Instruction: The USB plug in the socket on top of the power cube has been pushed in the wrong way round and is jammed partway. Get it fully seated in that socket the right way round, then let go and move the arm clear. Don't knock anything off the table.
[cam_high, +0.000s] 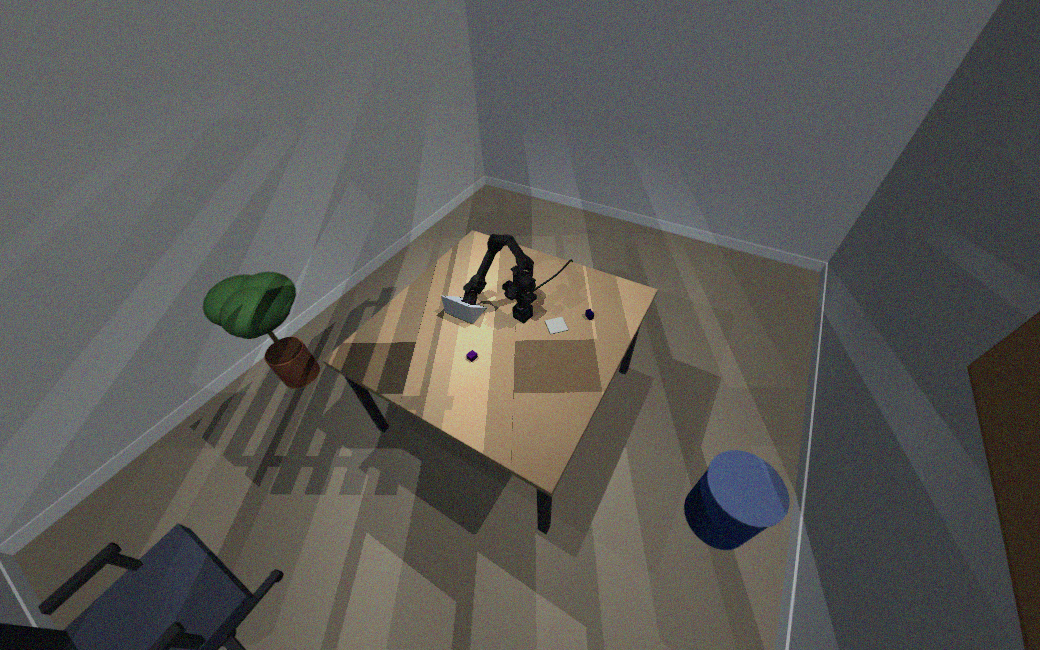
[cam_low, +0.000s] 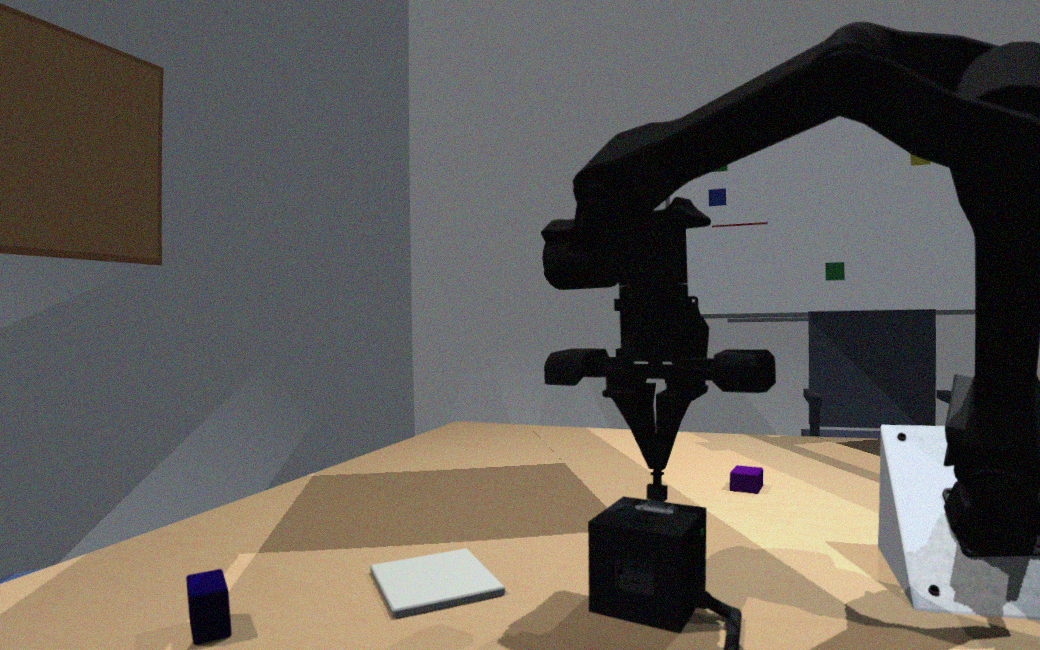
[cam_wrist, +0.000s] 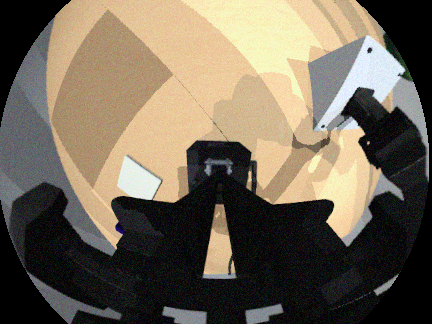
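Right now the USB plug is 20 mm below my gripper tip. The rest, counted from my gripper tip: dark blue block: 330 mm ahead, 160 mm to the left, 90 mm below; then flat pad: 200 mm ahead, 30 mm to the left, 110 mm below; then USB socket: 40 mm below.
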